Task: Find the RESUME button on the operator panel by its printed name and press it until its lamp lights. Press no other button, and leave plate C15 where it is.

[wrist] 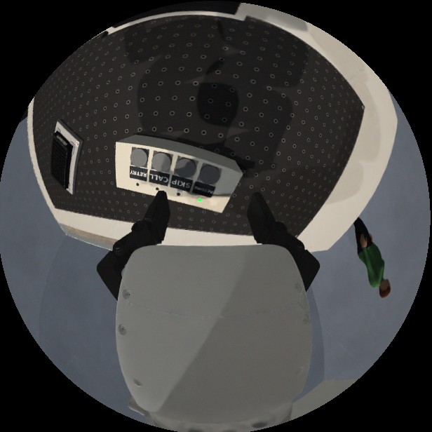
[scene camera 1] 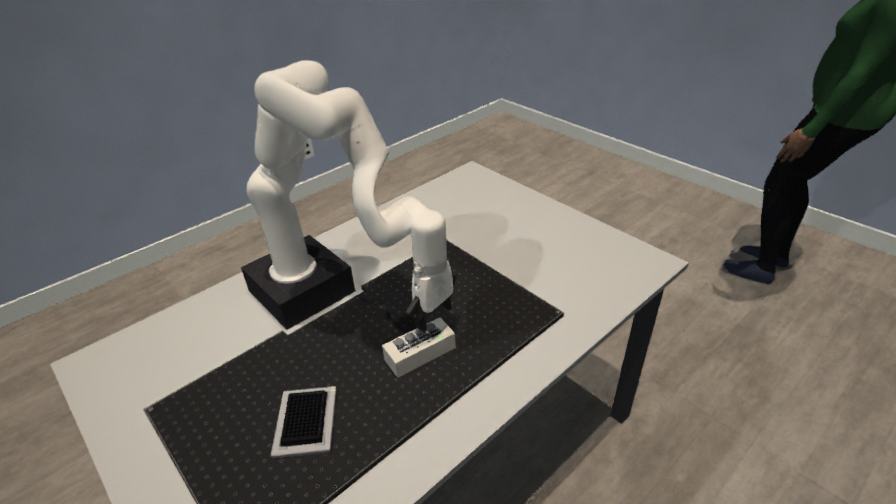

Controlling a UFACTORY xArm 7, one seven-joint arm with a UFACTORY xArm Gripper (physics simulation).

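The operator panel point(scene camera 1: 422, 358) point(wrist: 121, 170) is a cream box with a row of grey round buttons and printed names. In the wrist view the names read RETRY, CALL, SKIP and RESUME, upside down. The RESUME button point(wrist: 209, 173) is at the right end of the row, and the small lamp point(wrist: 200, 199) by it is lit green. The lamps by the other names are dark. My gripper point(wrist: 209, 201) is open and empty above the panel, its fingers wide apart. Plate C15 point(scene camera 1: 305, 418) point(wrist: 61, 162), a black well plate, lies on a pale holder away from the gripper.
A black perforated mat point(scene camera 1: 238, 401) point(wrist: 320, 125) lies on the pale table point(scene camera 1: 601, 250) under the panel and the plate holder point(scene camera 1: 331, 407). The arm's black base point(scene camera 1: 300, 300) stands at the table's back edge. A person point(scene camera 1: 786, 200) point(wrist: 371, 260) in green stands on the floor beyond the table.
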